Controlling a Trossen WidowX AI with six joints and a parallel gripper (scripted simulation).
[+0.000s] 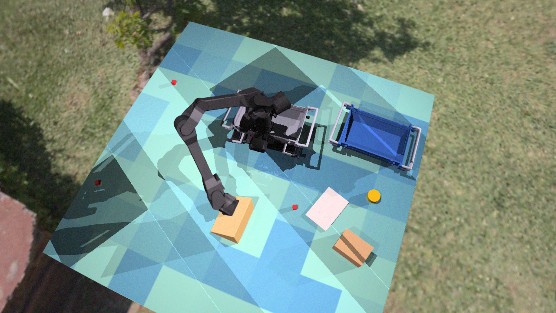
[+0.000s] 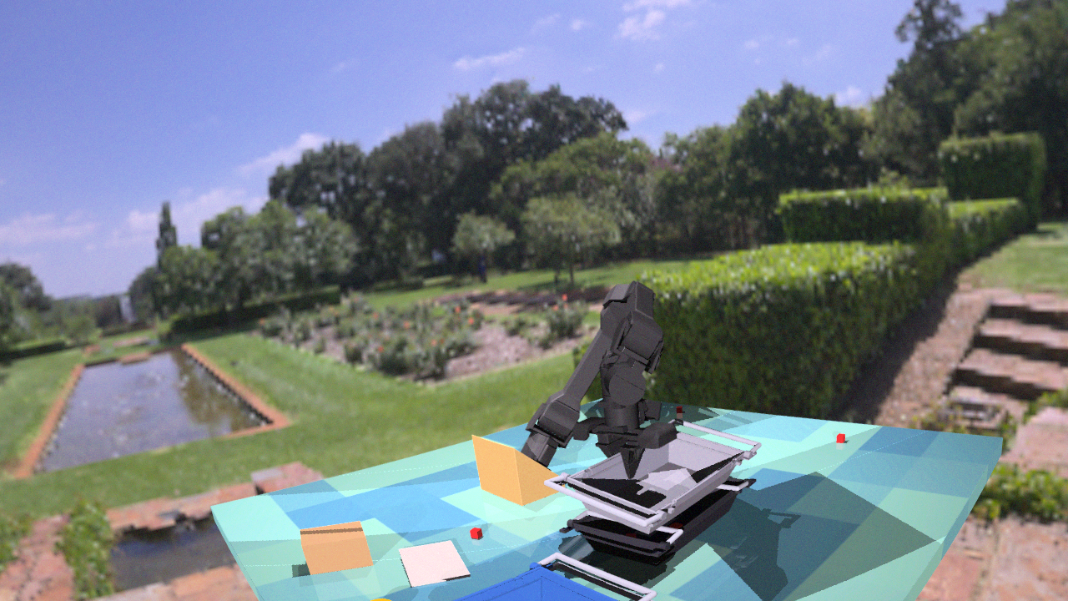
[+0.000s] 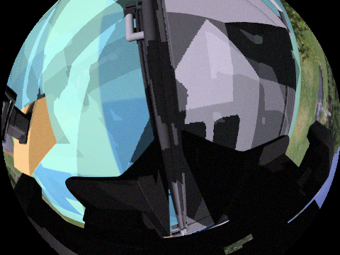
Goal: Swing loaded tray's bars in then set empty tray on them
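My gripper tip is 8 cm short of the grey tray, 1 cm to the right of it and 2 cm below it. The rest, counted from my gripper tip: yellow disc: 3 cm behind, 48 cm to the right, 9 cm below; then white flat plate: 15 cm behind, 32 cm to the right, 10 cm below; then brown box: 26 cm behind, 46 cm to the right, 7 cm below.
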